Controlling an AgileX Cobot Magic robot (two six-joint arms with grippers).
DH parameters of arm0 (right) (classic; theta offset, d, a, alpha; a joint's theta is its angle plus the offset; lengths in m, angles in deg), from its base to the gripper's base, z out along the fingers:
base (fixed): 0 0 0 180
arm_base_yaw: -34.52 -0.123 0 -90
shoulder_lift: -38.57 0 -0.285 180
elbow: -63.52 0 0.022 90
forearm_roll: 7.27 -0.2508 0 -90
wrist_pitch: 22.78 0 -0.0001 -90
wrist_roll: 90.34 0.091 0 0
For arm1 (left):
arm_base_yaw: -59.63 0.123 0 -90
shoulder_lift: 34.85 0 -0.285 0
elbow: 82.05 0 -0.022 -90
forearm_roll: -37.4 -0.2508 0 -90
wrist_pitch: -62.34 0 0.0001 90
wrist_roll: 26.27 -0.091 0 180
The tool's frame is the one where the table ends.
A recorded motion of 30 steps. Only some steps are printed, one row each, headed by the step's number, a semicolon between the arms.
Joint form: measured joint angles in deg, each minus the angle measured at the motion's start. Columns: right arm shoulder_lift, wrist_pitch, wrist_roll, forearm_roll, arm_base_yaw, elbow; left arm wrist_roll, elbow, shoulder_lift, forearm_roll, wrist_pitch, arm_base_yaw.
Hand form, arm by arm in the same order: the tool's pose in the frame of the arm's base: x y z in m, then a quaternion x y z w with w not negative. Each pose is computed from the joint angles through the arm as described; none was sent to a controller.
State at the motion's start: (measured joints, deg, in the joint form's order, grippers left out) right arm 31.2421 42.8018 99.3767 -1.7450 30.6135 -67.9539; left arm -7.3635 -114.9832 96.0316 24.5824 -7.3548 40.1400
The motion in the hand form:
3: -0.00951 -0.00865 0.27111 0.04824 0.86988 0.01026 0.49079; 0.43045 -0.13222 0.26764 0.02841 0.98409 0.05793 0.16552
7: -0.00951 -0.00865 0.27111 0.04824 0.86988 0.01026 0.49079; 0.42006 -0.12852 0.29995 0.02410 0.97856 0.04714 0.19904
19: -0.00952 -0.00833 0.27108 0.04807 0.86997 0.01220 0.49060; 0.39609 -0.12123 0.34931 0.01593 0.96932 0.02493 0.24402
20: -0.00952 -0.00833 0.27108 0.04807 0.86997 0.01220 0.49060; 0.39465 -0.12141 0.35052 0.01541 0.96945 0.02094 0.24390
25: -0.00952 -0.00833 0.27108 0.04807 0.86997 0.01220 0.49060; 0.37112 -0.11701 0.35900 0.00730 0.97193 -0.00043 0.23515
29: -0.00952 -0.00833 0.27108 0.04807 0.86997 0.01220 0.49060; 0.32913 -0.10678 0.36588 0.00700 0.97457 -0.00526 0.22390
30: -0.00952 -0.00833 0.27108 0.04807 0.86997 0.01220 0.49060; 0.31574 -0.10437 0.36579 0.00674 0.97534 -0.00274 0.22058
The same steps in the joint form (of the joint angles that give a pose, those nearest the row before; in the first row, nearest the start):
3: 0.00 0.00 0.00 0.00 0.00 0.00; 0.00 -0.33 -3.46 0.00 -0.26 0.00
7: 0.00 0.00 0.00 0.00 0.00 0.00; 0.00 -0.66 -7.43 0.00 -0.45 0.00
19: 0.00 0.00 0.00 -0.22 0.00 0.00; 0.00 -0.65 -14.16 0.84 -1.35 0.00
20: 0.00 0.00 0.00 -0.22 0.00 0.00; 0.00 -0.48 -14.47 1.28 -1.35 0.00
25: 0.00 0.00 0.00 -0.22 0.00 0.00; 0.71 4.97 -19.66 3.78 -1.35 0.00
29: 0.00 0.00 0.00 -0.22 0.00 0.00; 1.30 15.04 -28.58 4.49 -1.35 -0.55
30: 0.00 0.00 0.00 -0.22 0.00 0.00; 1.92 18.28 -31.28 4.11 -1.35 -1.05

